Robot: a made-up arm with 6 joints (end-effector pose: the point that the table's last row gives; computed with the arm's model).
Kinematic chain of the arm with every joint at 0, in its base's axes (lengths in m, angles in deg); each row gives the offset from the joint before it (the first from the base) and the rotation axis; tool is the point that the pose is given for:
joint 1: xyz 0 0 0.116 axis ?
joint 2: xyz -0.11 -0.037 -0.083 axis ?
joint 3: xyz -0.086 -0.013 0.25 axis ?
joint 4: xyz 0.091 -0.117 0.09 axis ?
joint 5: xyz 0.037 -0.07 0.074 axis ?
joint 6: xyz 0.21 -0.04 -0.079 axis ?
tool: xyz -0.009 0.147 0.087
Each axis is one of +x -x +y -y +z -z.
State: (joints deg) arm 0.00 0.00 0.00 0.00 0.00 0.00
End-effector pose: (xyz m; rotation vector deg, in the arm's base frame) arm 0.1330 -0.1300 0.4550 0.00 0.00 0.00
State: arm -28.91 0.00 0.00 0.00 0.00 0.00
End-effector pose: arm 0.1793 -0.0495 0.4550 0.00 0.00 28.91
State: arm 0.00 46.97 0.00 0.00 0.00 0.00
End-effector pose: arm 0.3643 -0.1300 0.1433 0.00 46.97 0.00
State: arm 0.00 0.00 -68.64 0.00 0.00 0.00
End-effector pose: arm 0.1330 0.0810 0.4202 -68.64 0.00 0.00
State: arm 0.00 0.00 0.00 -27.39 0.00 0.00
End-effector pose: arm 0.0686 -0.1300 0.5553 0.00 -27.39 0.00
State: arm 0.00 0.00 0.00 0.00 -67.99 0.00
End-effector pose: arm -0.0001 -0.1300 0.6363 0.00 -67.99 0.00
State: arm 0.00 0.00 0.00 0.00 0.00 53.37
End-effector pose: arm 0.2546 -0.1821 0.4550 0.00 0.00 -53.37
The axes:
joint 1: -z
joint 2: +y
joint 3: +x
joint 4: +y
joint 5: +y
joint 6: -z

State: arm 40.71 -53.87 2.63 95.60 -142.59 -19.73
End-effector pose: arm -0.3532 0.1073 0.4132 -48.37 -89.02 -15.06
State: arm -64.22 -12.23 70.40 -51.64 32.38 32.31
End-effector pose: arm 0.3278 -0.0861 0.3233 68.26 35.07 22.68
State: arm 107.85 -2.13 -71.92 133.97 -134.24 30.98
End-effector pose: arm -0.1142 -0.1600 0.3925 -72.43 54.15 -117.16
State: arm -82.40 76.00 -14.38 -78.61 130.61 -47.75
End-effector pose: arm 0.1924 0.2092 0.1137 -62.61 133.40 66.37
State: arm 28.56 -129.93 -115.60 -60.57 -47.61 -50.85
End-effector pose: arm -0.1274 0.3302 -0.2012 148.23 -27.29 32.70
